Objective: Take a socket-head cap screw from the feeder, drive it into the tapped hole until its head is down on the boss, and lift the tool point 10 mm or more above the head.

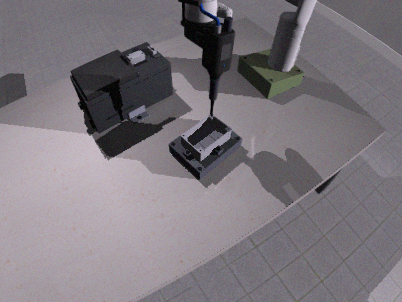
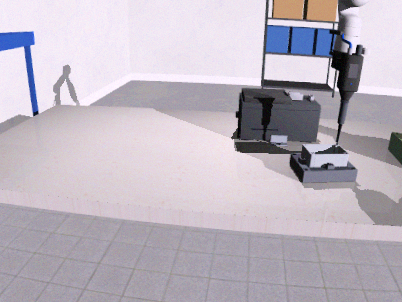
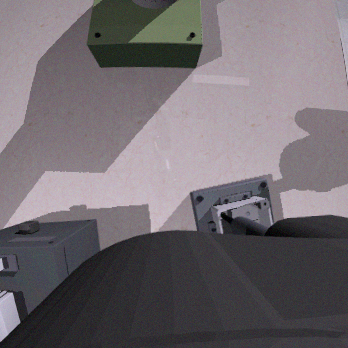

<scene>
The pictures show: a dark grey fixture plate.
</scene>
